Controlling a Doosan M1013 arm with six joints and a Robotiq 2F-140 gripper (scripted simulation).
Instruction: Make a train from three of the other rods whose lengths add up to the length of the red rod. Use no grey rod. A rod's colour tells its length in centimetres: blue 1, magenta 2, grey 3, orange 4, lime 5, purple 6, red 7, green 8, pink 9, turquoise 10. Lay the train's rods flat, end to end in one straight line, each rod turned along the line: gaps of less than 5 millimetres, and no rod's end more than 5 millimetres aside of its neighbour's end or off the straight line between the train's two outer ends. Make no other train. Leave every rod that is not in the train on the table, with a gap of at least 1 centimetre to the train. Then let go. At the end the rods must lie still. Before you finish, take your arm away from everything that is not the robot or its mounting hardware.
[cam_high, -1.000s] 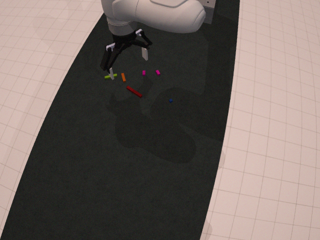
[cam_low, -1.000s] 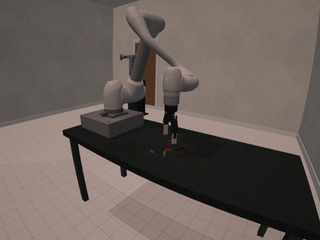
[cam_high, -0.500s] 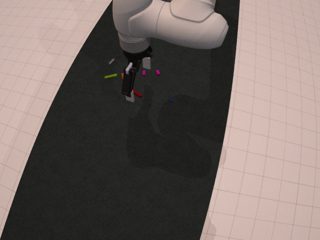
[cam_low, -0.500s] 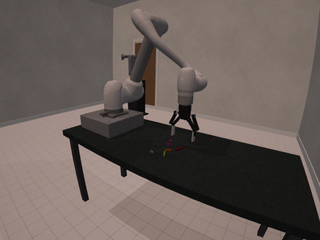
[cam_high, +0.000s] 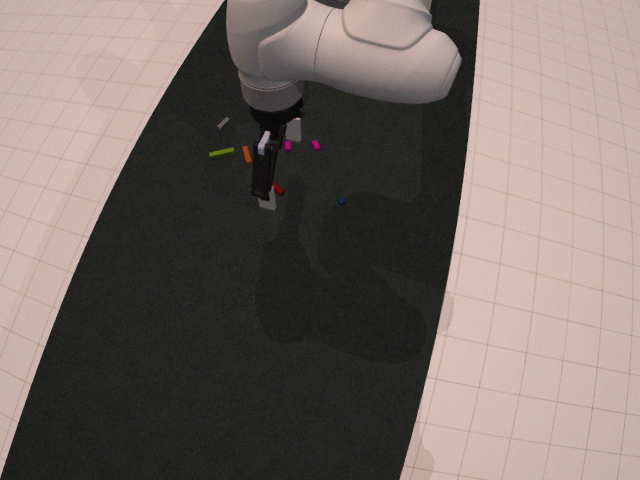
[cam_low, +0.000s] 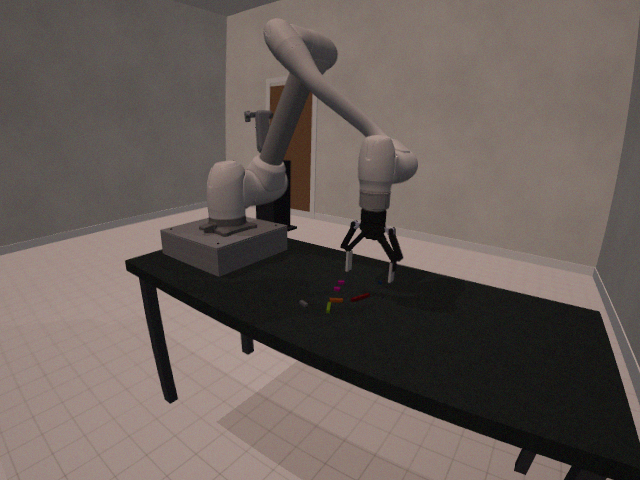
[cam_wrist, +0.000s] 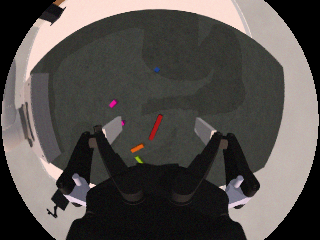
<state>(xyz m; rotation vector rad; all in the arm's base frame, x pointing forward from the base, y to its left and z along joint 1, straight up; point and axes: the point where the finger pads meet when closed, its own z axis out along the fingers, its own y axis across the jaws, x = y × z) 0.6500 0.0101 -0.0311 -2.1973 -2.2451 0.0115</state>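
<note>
Now: hand 10 mm past the blue rod, 110 mm to the right of it and 70 mm above it. From my hand the other things lie so: red rod (10 mm behind, 30 mm to the right, 70 mm below); lime rod (50 mm behind, 150 mm to the right, 70 mm below); orange rod (60 mm behind, 90 mm to the right, 70 mm below).
</note>
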